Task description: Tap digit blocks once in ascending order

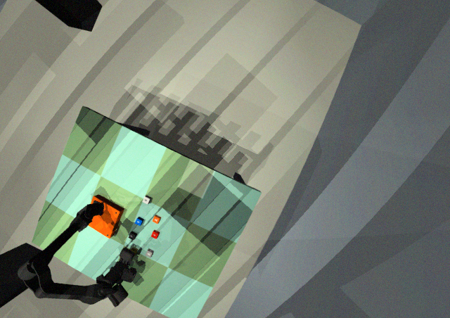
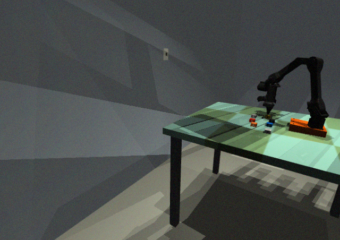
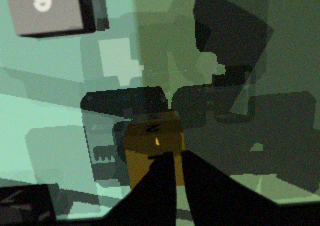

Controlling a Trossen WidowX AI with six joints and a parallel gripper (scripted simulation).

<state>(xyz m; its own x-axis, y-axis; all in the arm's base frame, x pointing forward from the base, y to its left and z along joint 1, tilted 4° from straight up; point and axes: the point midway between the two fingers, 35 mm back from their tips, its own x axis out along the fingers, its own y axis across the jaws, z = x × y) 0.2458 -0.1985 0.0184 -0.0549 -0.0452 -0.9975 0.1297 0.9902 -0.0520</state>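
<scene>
Right now my gripper tip is 10 mm to the right of the yellow block and 10 mm above it. Round my gripper tip: red block (90 mm ahead, 160 mm to the left, 10 mm below); grey block (90 mm ahead, 40 mm to the left, 10 mm below); black block (30 mm behind, 110 mm to the left, 10 mm below).
</scene>
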